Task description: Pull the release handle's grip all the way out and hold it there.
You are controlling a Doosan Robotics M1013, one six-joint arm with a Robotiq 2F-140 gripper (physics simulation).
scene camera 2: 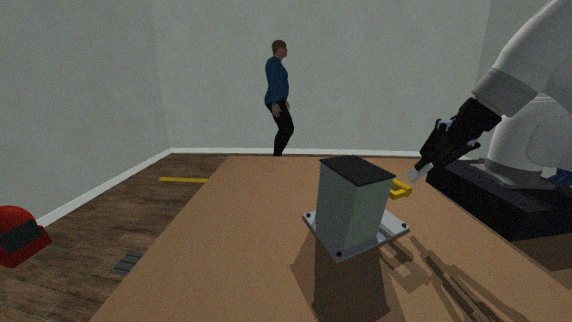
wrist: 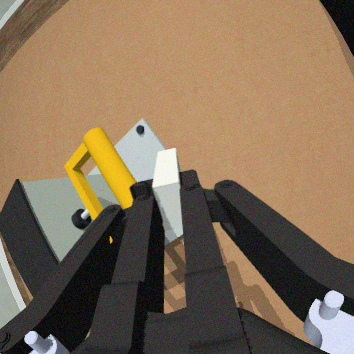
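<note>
The yellow release handle [scene camera 2: 403, 191] [wrist: 108, 167] sticks out from the side of a pale grey-green box [scene camera 2: 337, 210] [wrist: 47, 200] with a black top. In the wrist view a short piece of light rod shows between the handle frame and a black collar on the box. My gripper [scene camera 2: 419, 171] [wrist: 170, 165] is shut, its pale pads together with nothing between them. The pads are to the right of the grip in the wrist view, and up and to the right of the handle in the scene view, apart from it. The fingers hide the grip's lower end in the wrist view.
The box stands on a light metal base plate [scene camera 2: 396, 224] [wrist: 136, 154] with dark bolts, on a brown table [scene camera 2: 240, 230] [wrist: 225, 100]. A person [scene camera 2: 277, 82] in a blue top stands beyond the table. A red object [scene camera 2: 17, 220] is at the left edge.
</note>
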